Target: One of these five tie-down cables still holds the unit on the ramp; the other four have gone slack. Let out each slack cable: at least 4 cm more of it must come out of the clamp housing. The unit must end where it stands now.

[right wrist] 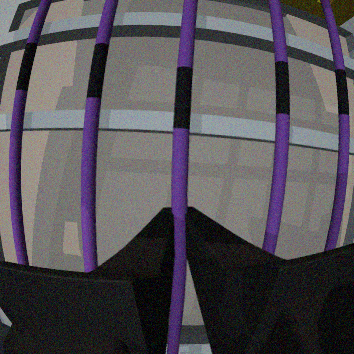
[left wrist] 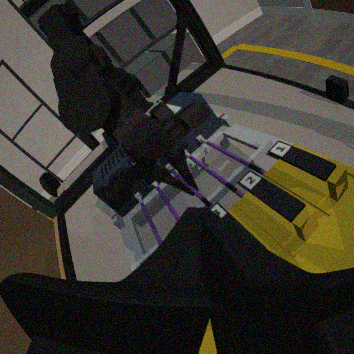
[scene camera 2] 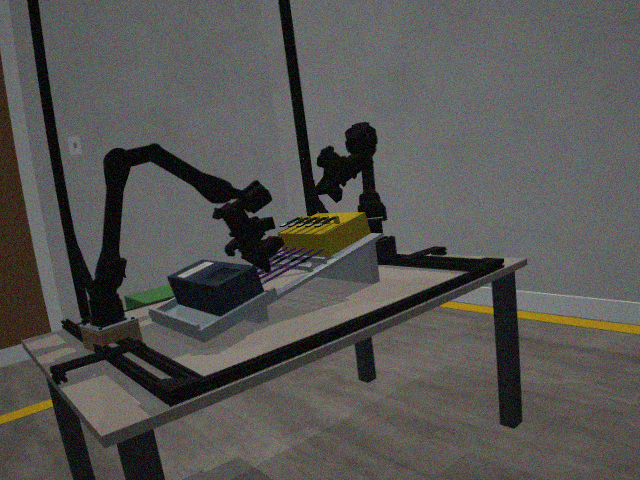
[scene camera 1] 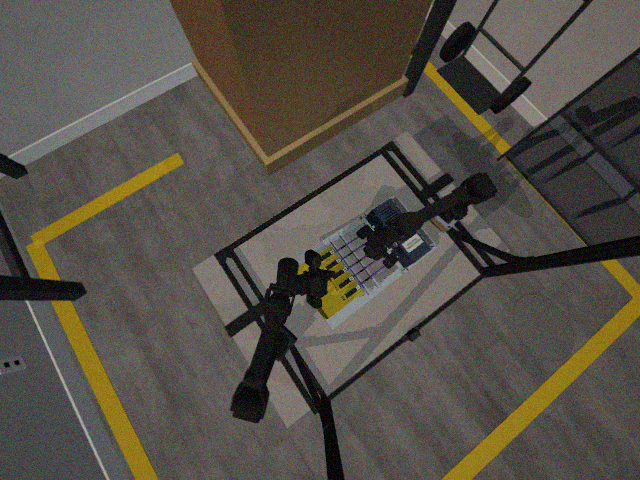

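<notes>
Five purple cables [scene camera 1: 361, 261] [scene camera 2: 290, 258] with black bands run down the grey ramp [scene camera 2: 353, 264] from the yellow clamp housing [scene camera 1: 336, 305] [scene camera 2: 339, 233] [left wrist: 316, 228] to the dark blue unit [scene camera 1: 415, 245] [scene camera 2: 213, 286] [left wrist: 112, 179]. My right gripper [scene camera 1: 371, 248] [scene camera 2: 263, 259] [left wrist: 194, 192] [right wrist: 177, 216] is shut on the middle cable [right wrist: 180, 158] near the unit. My left gripper [scene camera 1: 329, 275] [scene camera 2: 330, 194] [left wrist: 195, 216] is shut and empty above the housing. Its tip hides the third lever's label, beside levers 1 [left wrist: 303, 163] and 2 [left wrist: 275, 198].
The ramp stands on a table [scene camera 2: 423, 283] edged by a black frame [scene camera 1: 309, 197] [scene camera 2: 366, 324]. A tall black pole [scene camera 2: 296, 105] rises behind the housing. A big brown crate [scene camera 1: 309, 71] and a hand truck [scene camera 1: 475, 81] stand beyond the table. A green block [scene camera 2: 147, 295] lies by the right arm's base.
</notes>
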